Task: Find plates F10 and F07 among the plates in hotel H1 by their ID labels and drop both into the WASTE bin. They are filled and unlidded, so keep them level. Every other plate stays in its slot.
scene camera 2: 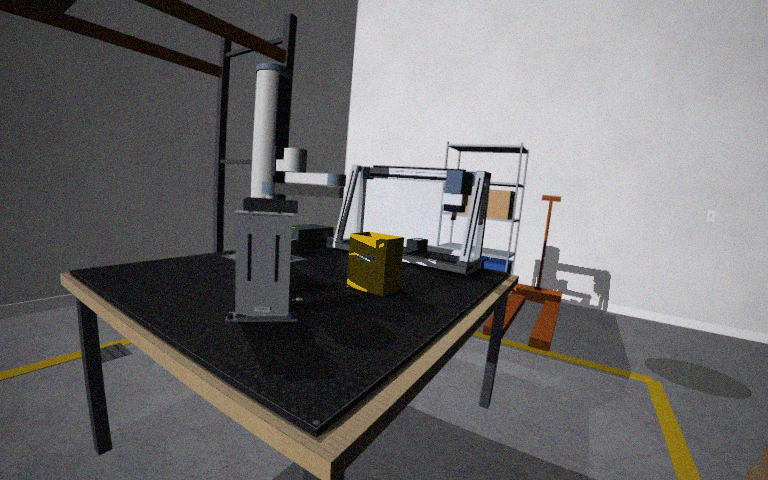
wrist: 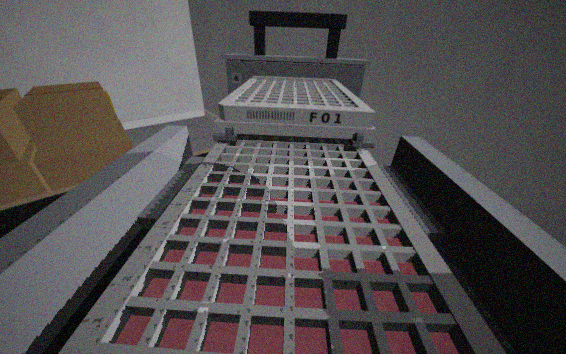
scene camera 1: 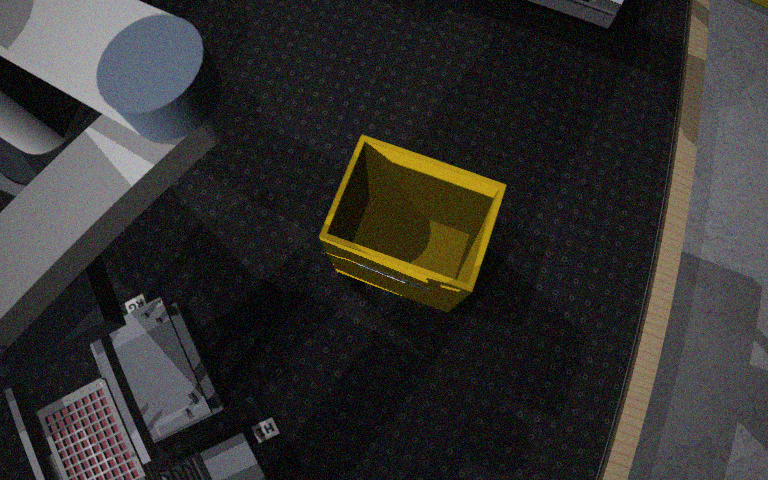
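Where they show: gripper, fingertip midpoint: (wrist: 291,150); arm's base, origin of the base link: (scene camera 1: 52,118).
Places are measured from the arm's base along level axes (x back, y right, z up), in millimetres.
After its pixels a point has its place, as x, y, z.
The gripper (scene camera 1: 93,452) (wrist: 292,150) @(-465, 375, 263) is shut on a red-filled, unlidded plate (scene camera 1: 84,421) @(-422, 333, 255) (wrist: 290,250) @(-424, 337, 259), which looks level between the two fingers. Its ID label does not show. Hotel H1 (scene camera 1: 235,458) @(-523, 368, 21) (scene camera 2: 263,266) @(-591, 492, 155) is the grey tower with a black handle on top; its back panel (wrist: 295,67) @(-568, 472, 288) stands straight ahead in the wrist view. A plate labelled F01 (wrist: 295,116) @(-475, 386, 275) sits in the hotel, beyond the far end of the held plate. The yellow WASTE bin (scene camera 1: 453,175) @(-672, -26, 202) (scene camera 2: 373,268) @(-678, 86, 104) stands open-topped, apart from the gripper. F10 and F07 labels cannot be read.
The RG stand (scene camera 1: 161,384) @(-410, 305, 73) is right beside the gripper's finger, next to the H1 tag (scene camera 1: 266,430) @(-549, 318, 13). The arm's elbow (scene camera 1: 150,65) @(-454, 51, 425) is left of the bin. A gantry machine (scene camera 2: 481,226) @(-850, -635, 240) stands beyond the bin. A brown box (wrist: 77,135) shows at left.
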